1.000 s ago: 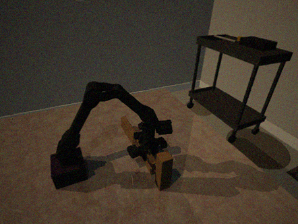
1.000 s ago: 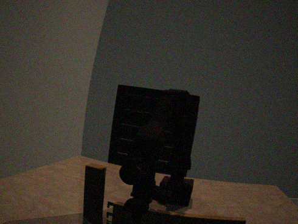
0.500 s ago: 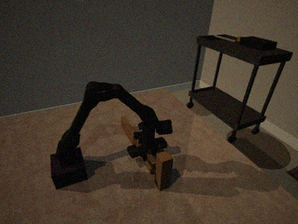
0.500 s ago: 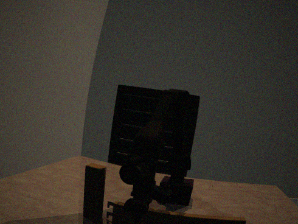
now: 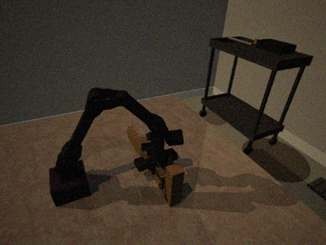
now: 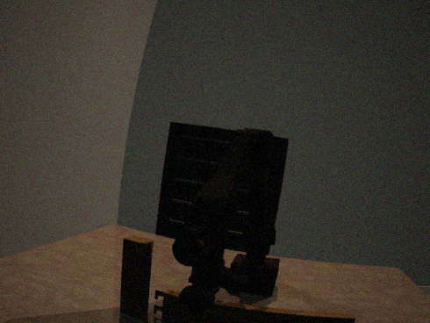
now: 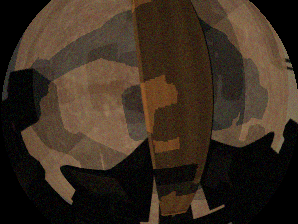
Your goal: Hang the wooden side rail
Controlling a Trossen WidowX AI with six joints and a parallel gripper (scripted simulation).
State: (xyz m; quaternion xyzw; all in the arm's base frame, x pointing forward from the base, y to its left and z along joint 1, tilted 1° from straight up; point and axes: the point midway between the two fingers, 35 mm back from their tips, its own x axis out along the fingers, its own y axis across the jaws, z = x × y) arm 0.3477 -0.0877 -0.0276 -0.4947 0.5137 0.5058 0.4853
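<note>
Now: the headboard post 140 mm to the right of my gripper tip, 60 mm above it and 10 mm ahead of it.
</note>
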